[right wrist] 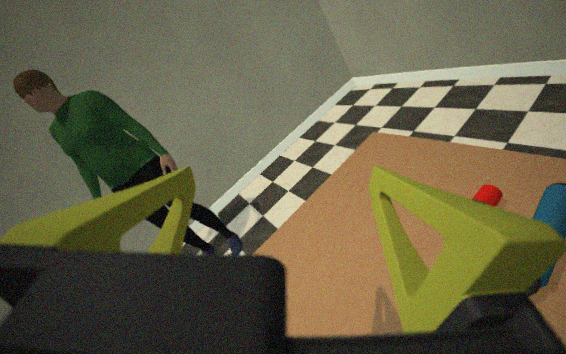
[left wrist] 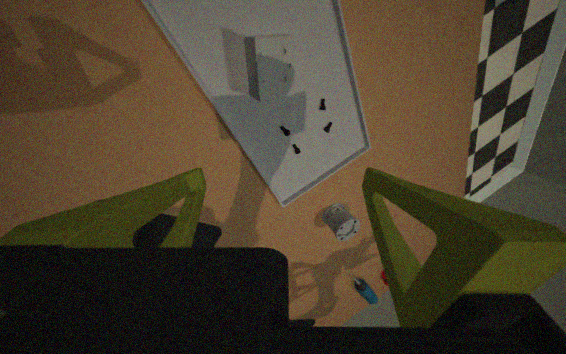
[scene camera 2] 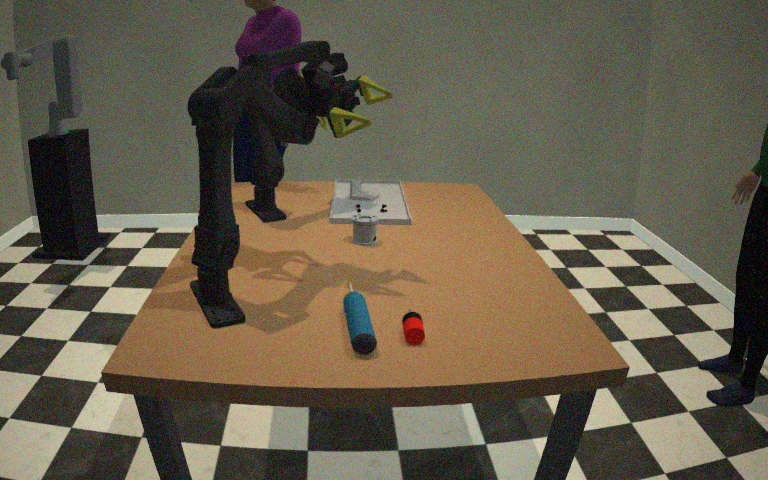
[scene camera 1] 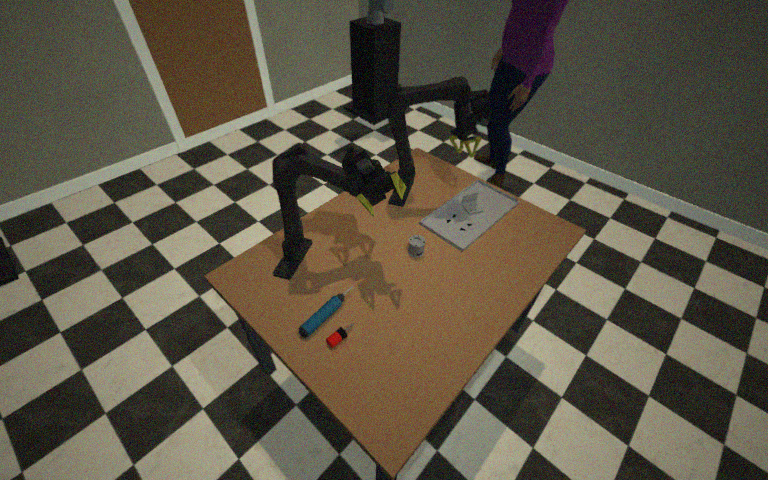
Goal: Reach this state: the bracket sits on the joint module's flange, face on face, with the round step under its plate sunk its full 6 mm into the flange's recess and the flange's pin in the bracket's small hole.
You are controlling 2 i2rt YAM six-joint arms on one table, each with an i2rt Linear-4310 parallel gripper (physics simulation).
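Places are measured from the left arm's base along level axes (x left, y back, z up), in centimetres.
Pixels of known places: left gripper, fingertip midpoint: (left wrist: 284, 176) (scene camera 1: 465, 155); right gripper, fingertip midpoint: (right wrist: 282, 176) (scene camera 2: 381, 108) (scene camera 1: 386, 207); left arm's base, origin of the base link: (left wrist: 160, 230) (scene camera 2: 264, 211); right arm's base, origin of the base link: (scene camera 2: 215, 302) (scene camera 1: 293, 257).
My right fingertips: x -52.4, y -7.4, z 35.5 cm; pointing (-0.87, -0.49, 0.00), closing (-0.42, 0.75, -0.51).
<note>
Ahead of a thing's pixels: the offset from my right fingertips to its top centre. "pt": to the spot under its first point.
The grey joint module @(dy -7.4, dx +18.5, dz -29.2 cm) (scene camera 1: 416, 246) stands upright on the table, flange up, just in front of a grey tray (scene camera 1: 470, 214). It also shows in scene camera 2 (scene camera 2: 364, 230) and in the left wrist view (left wrist: 340, 222). The grey bracket @(pt dy -24.4, dx +52.9, dz -33.8 cm) (scene camera 1: 472, 202) lies on the tray, also in the left wrist view (left wrist: 257, 70), beside several black screws (left wrist: 306, 126). My left gripper (scene camera 1: 465, 144) is open and empty, high above the table's far edge behind the tray. My right gripper (scene camera 1: 382, 192) is open and empty, raised well left of the module; in scene camera 2 (scene camera 2: 360, 106) it points sideways.
A blue screwdriver-like tool @(pt dy +14.2, dx -20.7, dz -31.8 cm) (scene camera 1: 322, 314) and a small red cylinder @(dy +6.6, dx -24.2, dz -32.1 cm) (scene camera 1: 336, 337) lie near the table's front left. A person in purple (scene camera 1: 520, 71) stands at the far edge close to my left gripper. A black pedestal (scene camera 1: 374, 67) stands behind the table.
</note>
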